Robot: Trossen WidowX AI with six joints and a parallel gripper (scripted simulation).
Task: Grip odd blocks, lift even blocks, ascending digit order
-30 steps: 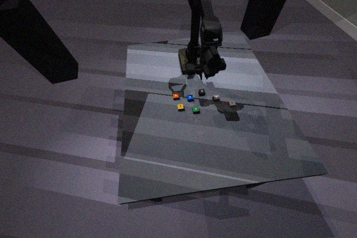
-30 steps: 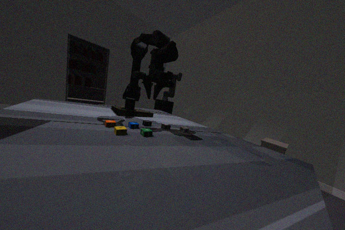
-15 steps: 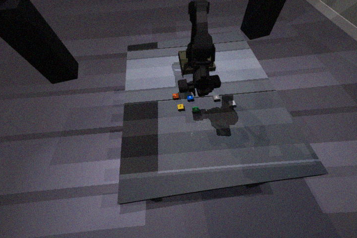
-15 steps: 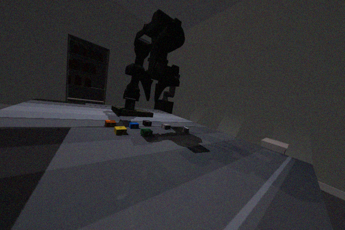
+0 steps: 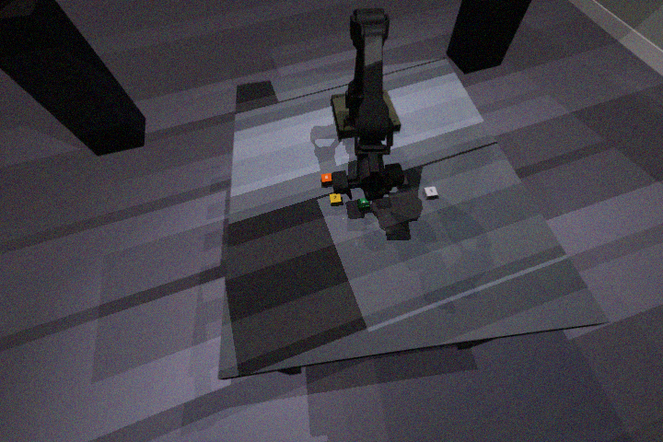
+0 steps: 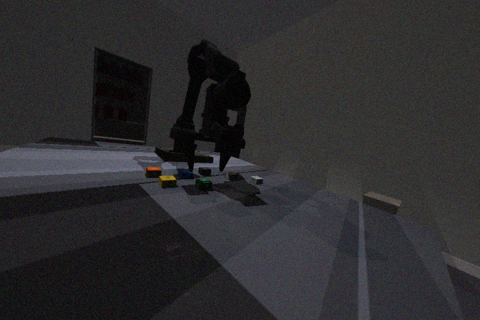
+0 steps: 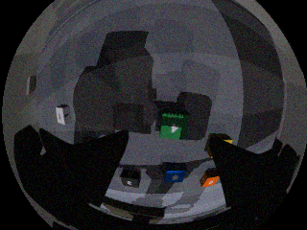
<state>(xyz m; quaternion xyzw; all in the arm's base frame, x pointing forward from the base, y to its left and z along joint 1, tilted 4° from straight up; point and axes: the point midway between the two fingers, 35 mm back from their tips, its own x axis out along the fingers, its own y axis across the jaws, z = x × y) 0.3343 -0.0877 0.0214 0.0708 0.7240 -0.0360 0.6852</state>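
Now: the green block 10 mm to the right of my gripper tip and 30 mm below it. Round my gripper tip: dark block (110 mm behind, 70 mm to the left, 30 mm below); then blue block (90 mm behind, 10 mm to the right, 30 mm below); then yellow block (40 mm behind, 80 mm to the right, 30 mm below).
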